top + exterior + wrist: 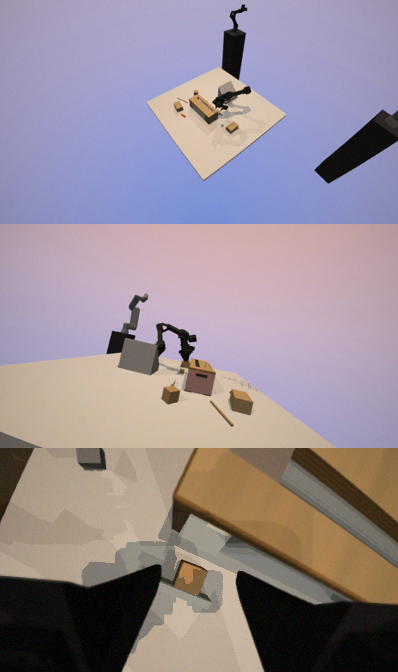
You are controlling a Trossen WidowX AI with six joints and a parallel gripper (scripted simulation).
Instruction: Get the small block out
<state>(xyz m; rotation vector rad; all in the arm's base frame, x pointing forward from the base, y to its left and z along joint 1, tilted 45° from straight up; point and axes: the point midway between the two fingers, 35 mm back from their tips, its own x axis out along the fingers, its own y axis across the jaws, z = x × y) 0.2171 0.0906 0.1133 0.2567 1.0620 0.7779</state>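
Right now the brown cube is 80 mm below my gripper tip, 20 mm behind it and 10 mm to the right of it. From my gripper tip the other things lie so: orange piece (360 mm ahead, 230 mm to the right, 90 mm below); grey block (160 mm to the left, 90 mm below, 50 mm ahead); long wooden box (150 mm to the right, 80 mm ahead, 30 mm below).
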